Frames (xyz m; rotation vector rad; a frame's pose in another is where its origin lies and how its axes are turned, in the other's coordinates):
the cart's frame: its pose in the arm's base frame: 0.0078 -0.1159 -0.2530 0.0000 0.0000 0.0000
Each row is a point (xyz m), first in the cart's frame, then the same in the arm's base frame.
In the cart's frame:
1: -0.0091 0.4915 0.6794
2: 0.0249 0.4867 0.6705
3: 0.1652 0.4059 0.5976
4: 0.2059 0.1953 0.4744
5: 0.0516 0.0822 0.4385
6: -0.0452 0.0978 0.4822
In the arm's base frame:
1: -0.0013 0.3756 0.4264
2: 0.0327 0.3708 0.4175
3: 0.1730 0.2900 0.3446
4: 0.2137 0.0794 0.2214
5: 0.0594 -0.0337 0.1855
6: -0.0374 -0.0181 0.2292

